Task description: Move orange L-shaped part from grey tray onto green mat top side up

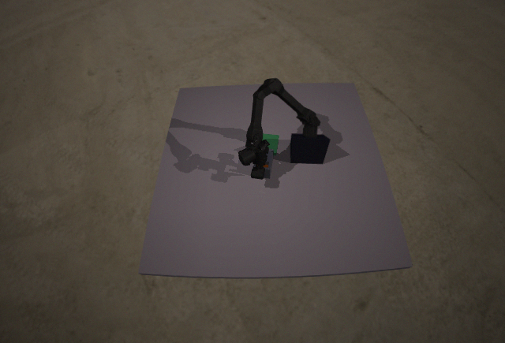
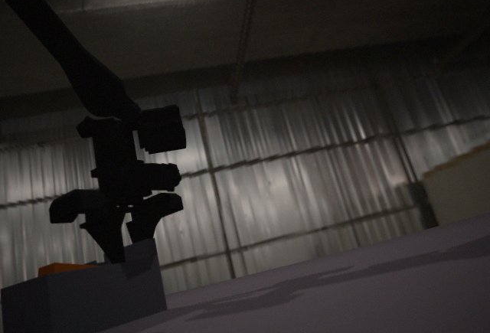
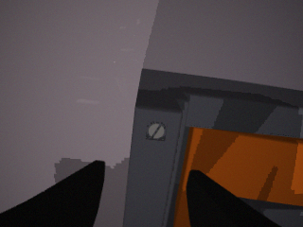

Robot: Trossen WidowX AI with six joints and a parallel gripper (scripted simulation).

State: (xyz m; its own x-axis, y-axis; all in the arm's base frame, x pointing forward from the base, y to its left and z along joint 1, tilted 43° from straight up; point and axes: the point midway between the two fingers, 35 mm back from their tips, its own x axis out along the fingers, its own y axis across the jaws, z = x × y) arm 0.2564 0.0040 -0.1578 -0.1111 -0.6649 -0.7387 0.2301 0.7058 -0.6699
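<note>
Now: gripper tip 2 cm past the orange L-shaped part, 5 cm to the left of it and 1 cm above it. From my gripper tip the other things lie so: green mat 6 cm behind, 22 cm to the right, 7 cm below.
</note>
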